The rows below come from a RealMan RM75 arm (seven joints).
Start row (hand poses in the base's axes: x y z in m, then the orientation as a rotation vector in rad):
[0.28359 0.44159 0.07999 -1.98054 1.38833 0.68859]
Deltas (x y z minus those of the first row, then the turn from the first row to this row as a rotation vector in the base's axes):
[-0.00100 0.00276 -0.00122 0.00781 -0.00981 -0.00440]
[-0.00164 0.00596 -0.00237 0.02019 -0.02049 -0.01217]
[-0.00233 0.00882 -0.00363 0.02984 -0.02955 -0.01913]
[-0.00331 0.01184 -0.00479 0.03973 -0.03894 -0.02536]
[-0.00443 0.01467 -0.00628 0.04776 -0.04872 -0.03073]
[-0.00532 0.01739 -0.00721 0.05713 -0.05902 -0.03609]
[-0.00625 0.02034 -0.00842 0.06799 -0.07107 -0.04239]
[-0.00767 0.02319 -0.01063 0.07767 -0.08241 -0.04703]
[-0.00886 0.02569 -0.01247 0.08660 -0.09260 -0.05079]
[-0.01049 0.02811 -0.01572 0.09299 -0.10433 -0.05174]
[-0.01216 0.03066 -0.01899 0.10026 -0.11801 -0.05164]
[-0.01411 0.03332 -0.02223 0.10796 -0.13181 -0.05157]
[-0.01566 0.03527 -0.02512 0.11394 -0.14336 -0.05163]
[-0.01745 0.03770 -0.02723 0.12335 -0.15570 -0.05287]
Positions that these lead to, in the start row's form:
[0.28259 0.44435 0.07877 -1.97171 1.38182 0.68044]
[0.28195 0.44755 0.07762 -1.95666 1.37506 0.67245]
[0.28126 0.45041 0.07636 -1.94424 1.37014 0.66505]
[0.28028 0.45343 0.07520 -1.93226 1.36421 0.65778]
[0.27916 0.45626 0.07371 -1.92244 1.35839 0.64945]
[0.27827 0.45898 0.07278 -1.91163 1.35145 0.64136]
[0.27734 0.46193 0.07157 -1.89903 1.34339 0.63185]
[0.27592 0.46478 0.06936 -1.88862 1.33501 0.62321]
[0.27473 0.46728 0.06752 -1.87940 1.32698 0.61578]
[0.27310 0.46970 0.06427 -1.87446 1.31713 0.60659]
[0.27143 0.47225 0.06100 -1.86977 1.30472 0.59633]
[0.26948 0.47491 0.05776 -1.86467 1.29203 0.58621]
[0.26793 0.47686 0.05487 -1.86061 1.28179 0.57745]
[0.26614 0.47929 0.05276 -1.85300 1.27010 0.56927]

